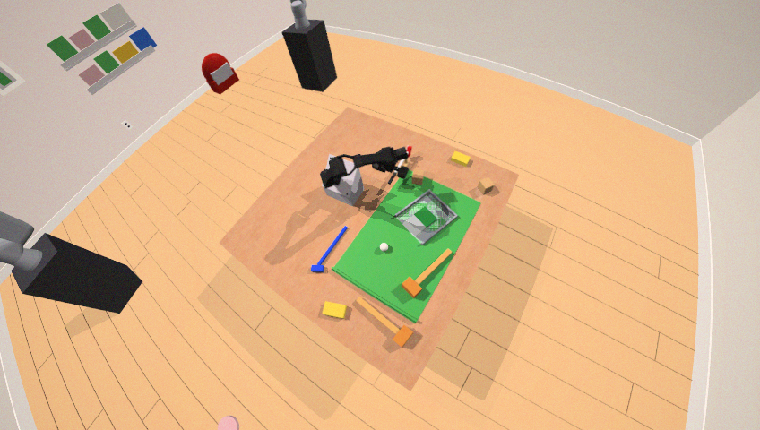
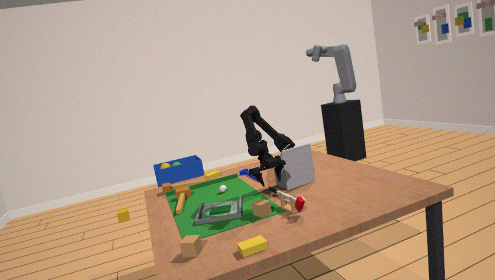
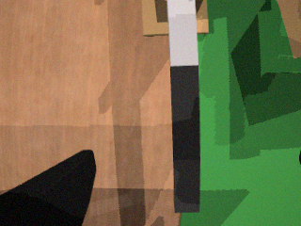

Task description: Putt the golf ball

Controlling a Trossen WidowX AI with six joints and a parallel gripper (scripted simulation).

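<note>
Right now the red putter is 1 cm behind my gripper tip, 11 cm to the left of it and 4 cm below it. Round my gripper tip: grey frame (25 cm ahead, 11 cm to the right, 9 cm below); green mat (22 cm ahead, 25 cm to the right, 10 cm below); white golf ball (13 cm ahead, 38 cm to the right, 7 cm below).
</note>
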